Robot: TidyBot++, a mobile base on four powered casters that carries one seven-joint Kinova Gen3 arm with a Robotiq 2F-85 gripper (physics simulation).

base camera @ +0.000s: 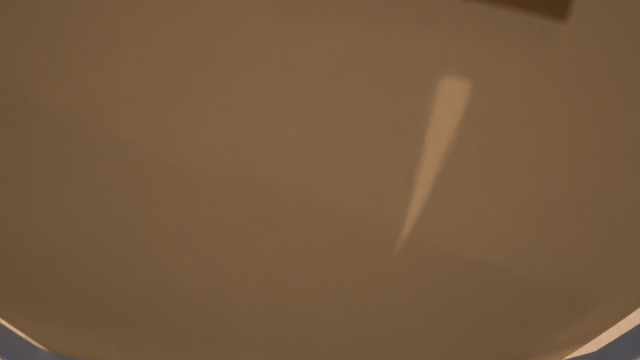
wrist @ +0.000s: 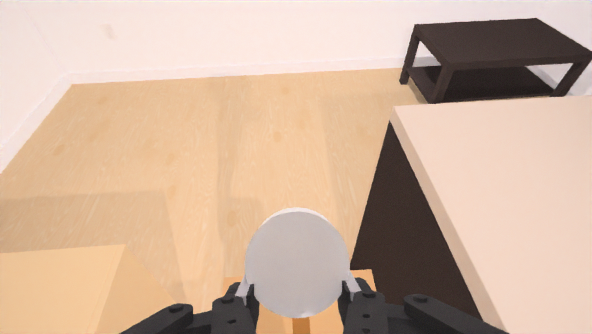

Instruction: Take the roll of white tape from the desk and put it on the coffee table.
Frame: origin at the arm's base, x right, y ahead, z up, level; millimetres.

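Seen in the pictures: gripper, between the fingertips: point(wrist: 298, 288).
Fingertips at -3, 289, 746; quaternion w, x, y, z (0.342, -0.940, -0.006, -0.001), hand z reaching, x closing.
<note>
A point is followed by its place in that frame, as x, y, z.
The roll of white tape point(wrist: 298, 255) {-3, 293, 779} shows as a pale grey-white disc at the bottom middle of the wrist view. My gripper point(wrist: 298, 288) {-3, 289, 746} is shut on it, with one black finger at each side of the roll. A low dark brown coffee table point(wrist: 490, 40) {1266, 2087, 54} with a lower shelf stands near the wall at the upper right of the wrist view, beyond a pale counter. The roll is held well apart from it. I cannot make out the desk in these views.
A cardboard box point(base camera: 250, 150) {-18, 156, -92} point(wrist: 362, 280) is very close in front of the base and fills most of the base view. A dark cabinet point(wrist: 405, 230) {233, 560, 345} with a pale counter top point(wrist: 510, 175) {375, 564, 514} stands at right. A light wooden shelf unit point(wrist: 55, 280) {-578, 526, 214} stands at lower left.
</note>
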